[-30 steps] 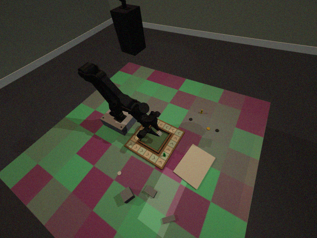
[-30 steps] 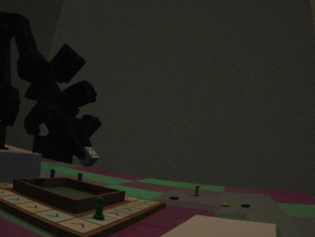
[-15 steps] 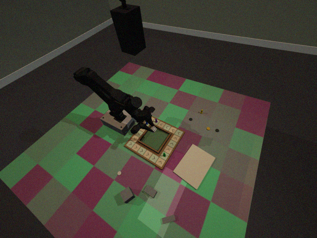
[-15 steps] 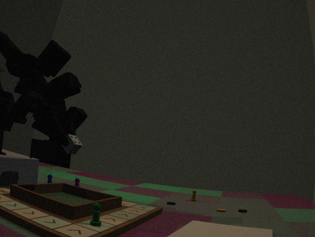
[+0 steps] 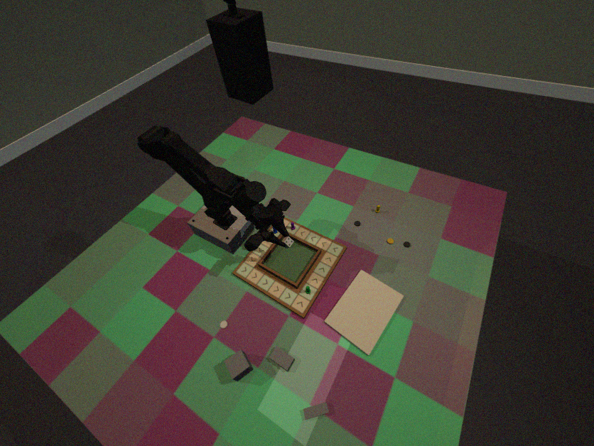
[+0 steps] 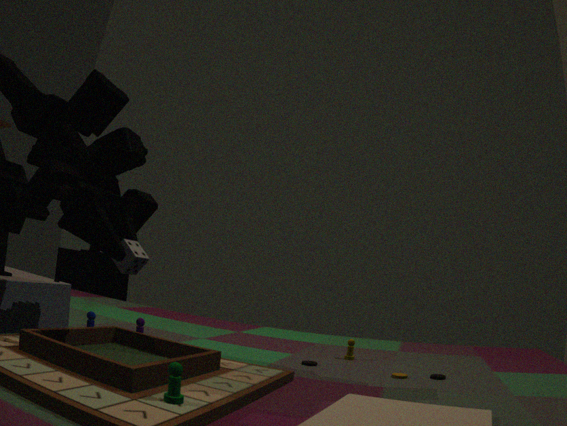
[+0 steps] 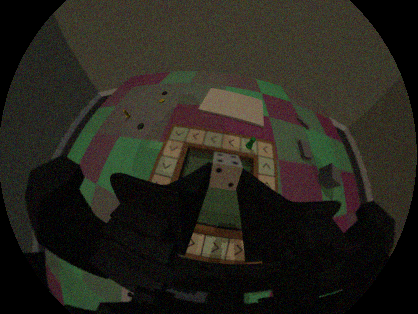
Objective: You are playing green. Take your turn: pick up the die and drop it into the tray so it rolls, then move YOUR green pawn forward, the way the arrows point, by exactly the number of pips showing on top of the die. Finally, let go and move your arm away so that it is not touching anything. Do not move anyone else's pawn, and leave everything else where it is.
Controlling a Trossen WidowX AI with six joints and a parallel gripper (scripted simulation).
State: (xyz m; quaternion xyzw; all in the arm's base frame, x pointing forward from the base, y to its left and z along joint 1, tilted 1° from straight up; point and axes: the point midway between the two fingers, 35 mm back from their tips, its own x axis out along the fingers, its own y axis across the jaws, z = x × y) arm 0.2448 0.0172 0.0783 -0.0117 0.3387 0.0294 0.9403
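The white die is right at my gripper tip. Round my gripper tip: green pawn (110 mm ahead, 60 mm to the right, 90 mm below); purple pawn (70 mm behind, 110 mm to the left, 90 mm below); sunken green tray (110 mm below).
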